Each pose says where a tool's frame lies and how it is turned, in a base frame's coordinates. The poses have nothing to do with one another.
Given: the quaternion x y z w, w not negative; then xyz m.
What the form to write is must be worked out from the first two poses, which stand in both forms.
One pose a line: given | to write
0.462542 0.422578 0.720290 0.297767 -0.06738 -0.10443 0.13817 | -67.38 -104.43 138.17 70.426 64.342 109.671
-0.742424 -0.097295 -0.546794 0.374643 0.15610 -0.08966 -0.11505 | 156.10 -89.66 -115.05 -108.897 -14.271 -80.203
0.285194 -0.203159 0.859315 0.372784 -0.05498 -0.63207 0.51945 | -54.98 -632.07 519.45 41.869 -29.825 126.154
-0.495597 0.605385 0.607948 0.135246 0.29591 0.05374 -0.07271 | 295.91 53.74 -72.71 -82.259 100.481 100.907
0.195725 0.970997 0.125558 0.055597 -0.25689 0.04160 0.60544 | -256.89 41.60 605.44 34.036 168.851 21.834
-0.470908 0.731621 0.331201 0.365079 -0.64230 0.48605 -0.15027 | -642.30 486.05 -150.27 -69.386 107.801 48.801
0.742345 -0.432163 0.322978 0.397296 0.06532 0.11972 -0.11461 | 65.32 119.72 -114.61 107.734 -62.718 46.873
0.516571 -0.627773 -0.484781 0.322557 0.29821 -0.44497 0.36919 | 298.21 -444.97 369.19 77.694 -94.419 -72.913
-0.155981 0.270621 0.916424 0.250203 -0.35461 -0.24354 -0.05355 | -354.61 -243.54 -53.55 -24.330 42.212 142.946
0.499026 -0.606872 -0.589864 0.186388 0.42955 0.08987 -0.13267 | 429.55 89.87 -132.67 80.514 -97.915 -95.171
